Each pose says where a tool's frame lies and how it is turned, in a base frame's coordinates. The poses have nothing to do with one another.
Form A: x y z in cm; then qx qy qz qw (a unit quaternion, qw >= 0).
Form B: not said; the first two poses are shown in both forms.
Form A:
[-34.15 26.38 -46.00 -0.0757 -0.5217 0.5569 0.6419]
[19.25 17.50 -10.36 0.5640 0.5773 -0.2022 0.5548]
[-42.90 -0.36 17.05 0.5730 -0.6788 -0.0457 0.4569]
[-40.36 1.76 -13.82 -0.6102 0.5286 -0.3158 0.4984]
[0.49 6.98 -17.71 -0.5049 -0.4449 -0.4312 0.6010]
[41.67 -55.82 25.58 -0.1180 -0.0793 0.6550 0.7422]
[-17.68 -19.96 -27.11 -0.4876 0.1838 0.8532 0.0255]
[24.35 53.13 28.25 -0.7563 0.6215 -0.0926 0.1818]
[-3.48 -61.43 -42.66 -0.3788 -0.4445 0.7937 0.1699]
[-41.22 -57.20 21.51 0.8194 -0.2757 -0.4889 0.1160]
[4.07 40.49 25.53 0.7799 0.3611 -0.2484 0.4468]
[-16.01 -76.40 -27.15 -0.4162 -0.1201 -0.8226 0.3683]
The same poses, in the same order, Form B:
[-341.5 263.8 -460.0 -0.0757 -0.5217 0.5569 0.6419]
[192.5 175.0 -103.6 0.5640 0.5773 -0.2022 0.5548]
[-429.0 -3.6 170.5 0.5730 -0.6788 -0.0457 0.4569]
[-403.6 17.6 -138.2 -0.6102 0.5286 -0.3158 0.4984]
[4.9 69.8 -177.1 -0.5049 -0.4449 -0.4312 0.6010]
[416.7 -558.2 255.8 -0.1180 -0.0793 0.6550 0.7422]
[-176.8 -199.6 -271.1 -0.4876 0.1838 0.8532 0.0255]
[243.5 531.3 282.5 -0.7563 0.6215 -0.0926 0.1818]
[-34.8 -614.3 -426.6 -0.3788 -0.4445 0.7937 0.1699]
[-412.2 -572.0 215.1 0.8194 -0.2757 -0.4889 0.1160]
[40.7 404.9 255.3 0.7799 0.3611 -0.2484 0.4468]
[-160.1 -764.0 -271.5 -0.4162 -0.1201 -0.8226 0.3683]

